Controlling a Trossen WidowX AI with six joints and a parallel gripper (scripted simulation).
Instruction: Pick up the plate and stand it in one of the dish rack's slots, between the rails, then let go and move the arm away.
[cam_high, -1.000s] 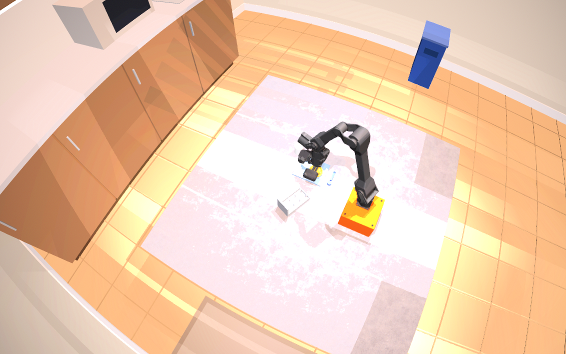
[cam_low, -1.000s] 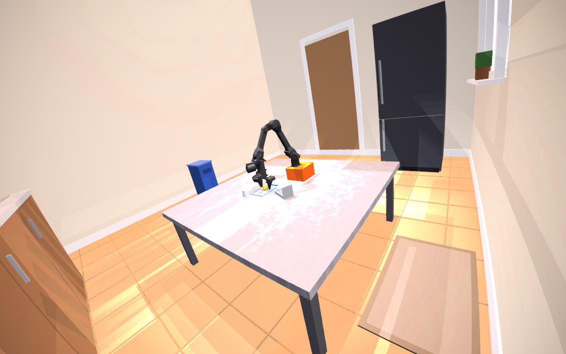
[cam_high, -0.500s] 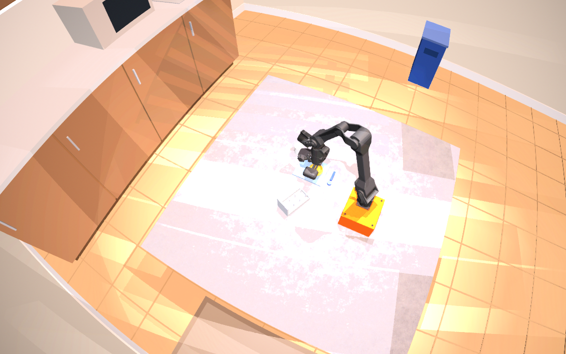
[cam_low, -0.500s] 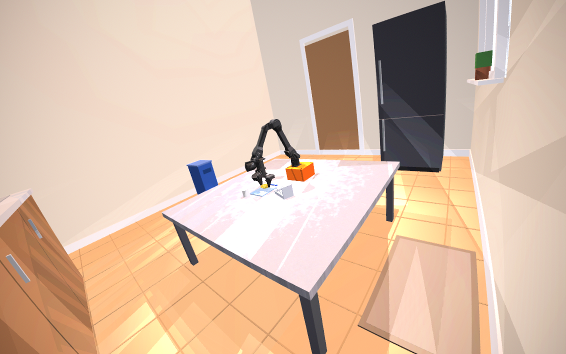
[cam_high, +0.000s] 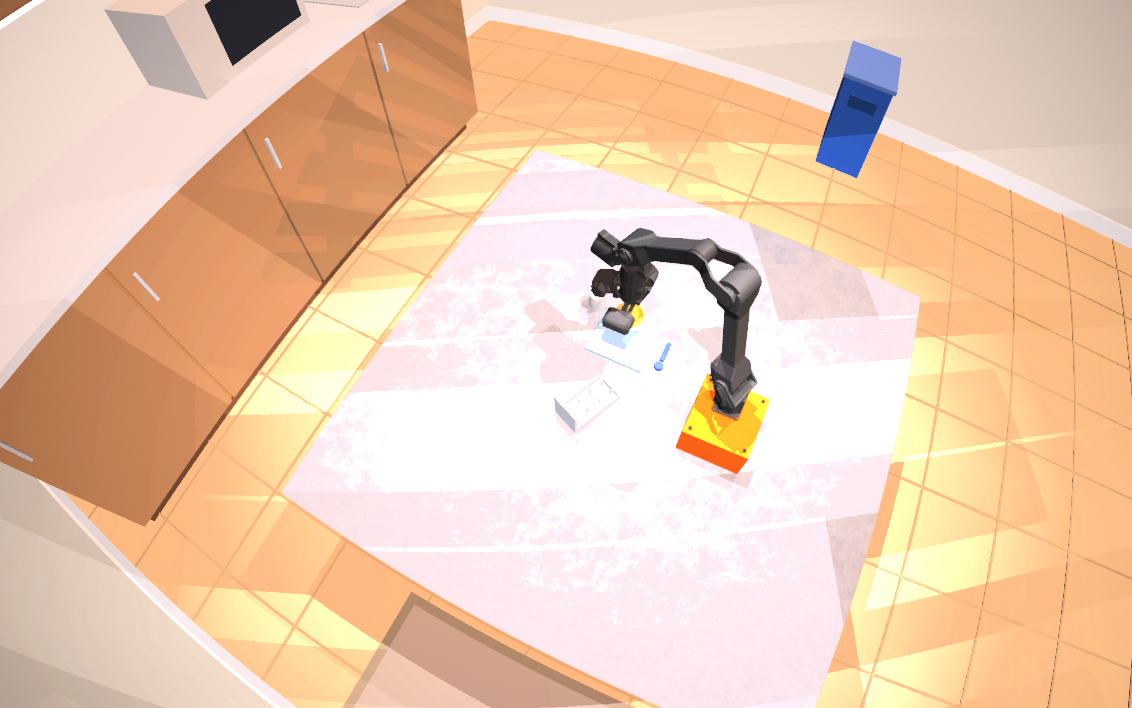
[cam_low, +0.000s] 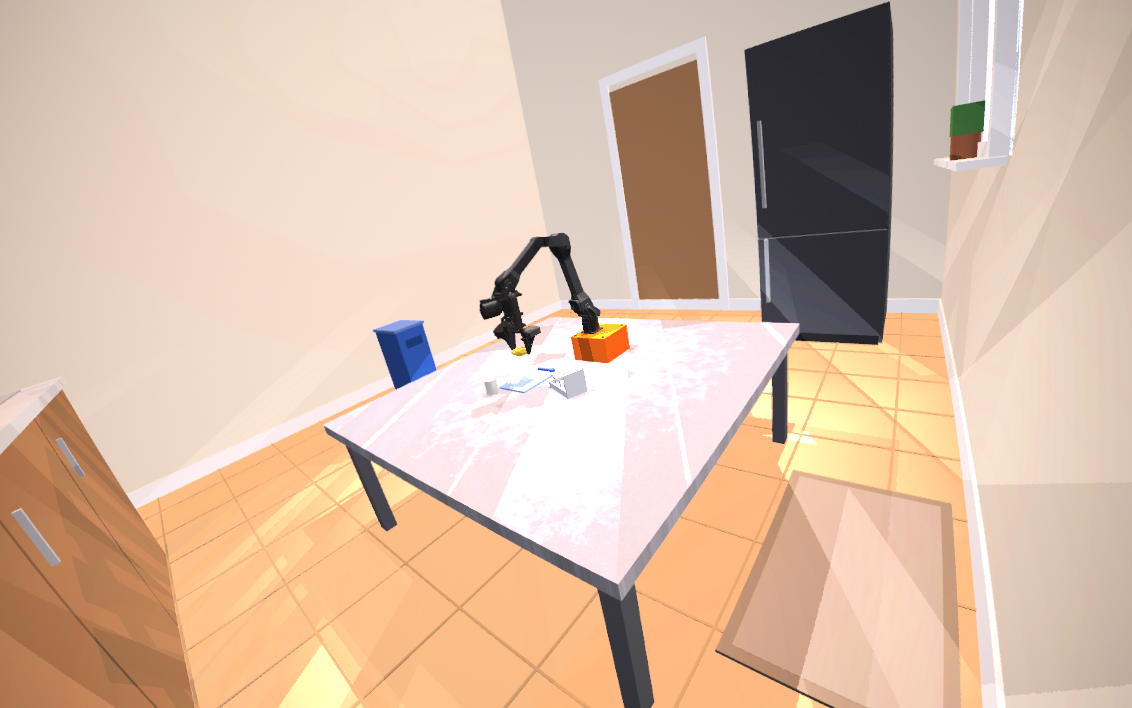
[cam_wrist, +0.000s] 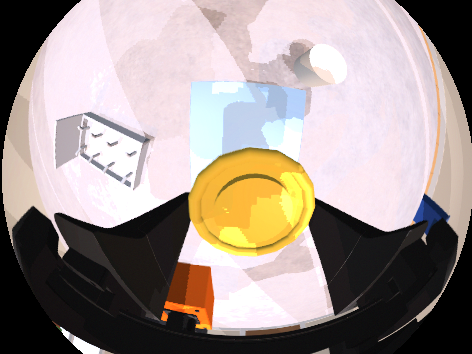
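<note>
The grey dish rack lies 20 cm to the left of my gripper tip, 8 cm below it and 1 cm ahead of it. From my gripper tip the other things lie so: light blue mat (11 cm below, 1 cm ahead); blue spoon (10 cm below, 10 cm behind, 1 cm to the left); yellow plate (1 cm above).
</note>
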